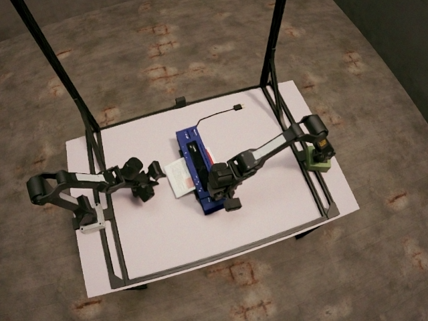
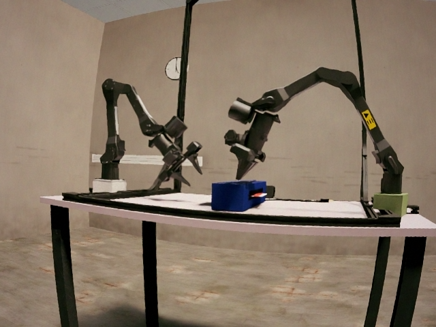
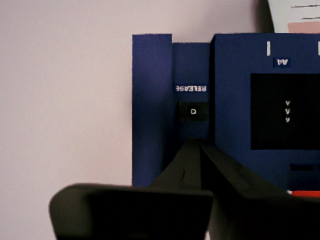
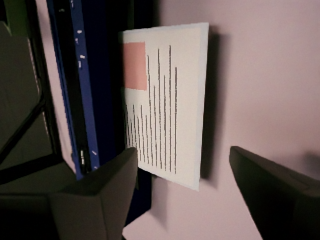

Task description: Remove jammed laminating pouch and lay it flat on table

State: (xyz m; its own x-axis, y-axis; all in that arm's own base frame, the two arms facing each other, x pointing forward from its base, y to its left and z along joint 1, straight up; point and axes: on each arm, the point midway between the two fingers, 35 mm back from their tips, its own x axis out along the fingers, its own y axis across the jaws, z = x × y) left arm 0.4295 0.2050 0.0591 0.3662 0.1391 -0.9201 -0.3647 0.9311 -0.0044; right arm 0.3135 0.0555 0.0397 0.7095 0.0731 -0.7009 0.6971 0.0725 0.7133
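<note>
My left hand is 50 mm above the release key and 30 mm to the left of it. Also, from my left hand: plug: 430 mm behind, 230 mm to the left, 120 mm below.
</note>
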